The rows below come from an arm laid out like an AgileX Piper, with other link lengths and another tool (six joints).
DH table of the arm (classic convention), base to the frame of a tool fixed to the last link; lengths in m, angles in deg. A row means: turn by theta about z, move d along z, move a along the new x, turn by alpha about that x. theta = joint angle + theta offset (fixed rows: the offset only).
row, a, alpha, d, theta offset
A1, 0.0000, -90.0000, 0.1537, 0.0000
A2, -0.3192, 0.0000, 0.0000, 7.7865
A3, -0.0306, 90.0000, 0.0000, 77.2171
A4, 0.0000, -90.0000, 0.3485, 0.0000
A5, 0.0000, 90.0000, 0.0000, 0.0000
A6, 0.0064, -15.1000, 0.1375, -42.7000
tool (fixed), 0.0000, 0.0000, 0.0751, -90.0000
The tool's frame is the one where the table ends.
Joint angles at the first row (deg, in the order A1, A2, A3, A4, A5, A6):
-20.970, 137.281, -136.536, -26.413, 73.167, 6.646
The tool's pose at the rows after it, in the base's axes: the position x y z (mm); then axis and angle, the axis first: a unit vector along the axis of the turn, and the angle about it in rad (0 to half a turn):
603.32, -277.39, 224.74, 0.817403, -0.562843, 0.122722, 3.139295
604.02, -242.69, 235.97, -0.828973, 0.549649, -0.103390, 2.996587
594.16, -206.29, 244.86, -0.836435, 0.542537, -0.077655, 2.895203
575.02, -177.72, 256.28, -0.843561, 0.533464, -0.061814, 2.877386
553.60, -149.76, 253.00, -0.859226, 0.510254, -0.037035, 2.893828
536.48, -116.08, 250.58, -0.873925, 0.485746, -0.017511, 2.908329
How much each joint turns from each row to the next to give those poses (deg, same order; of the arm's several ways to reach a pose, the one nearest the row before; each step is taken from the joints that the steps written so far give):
0.000, -2.749, 0.283, 11.287, 0.002, -3.380
-0.001, -3.438, 3.325, 9.339, -0.001, -2.120
0.689, -4.814, 6.304, 6.417, -0.001, -0.630
1.489, -5.673, 7.047, 1.261, 0.000, 0.000
2.006, -4.640, 7.277, 0.000, -0.001, -1.547
2.979, -3.895, 5.900, -0.287, 0.001, -0.516

